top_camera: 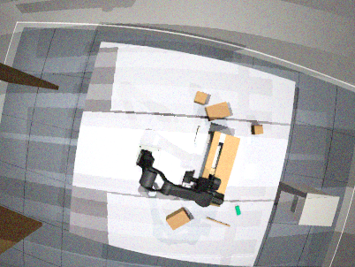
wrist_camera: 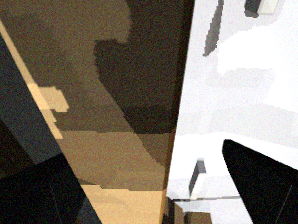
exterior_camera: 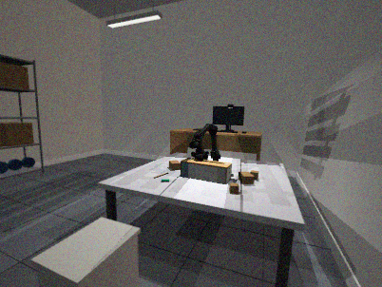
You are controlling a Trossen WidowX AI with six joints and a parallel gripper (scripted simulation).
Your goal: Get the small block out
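The tan block is 5 cm ahead of my gripper tip and 2 cm to the left of it. From my gripper tip the other things lie so: thin stick 16 cm ahead, 32 cm to the right, 8 cm below; then green piece 27 cm ahead, 24 cm to the right, 8 cm below.
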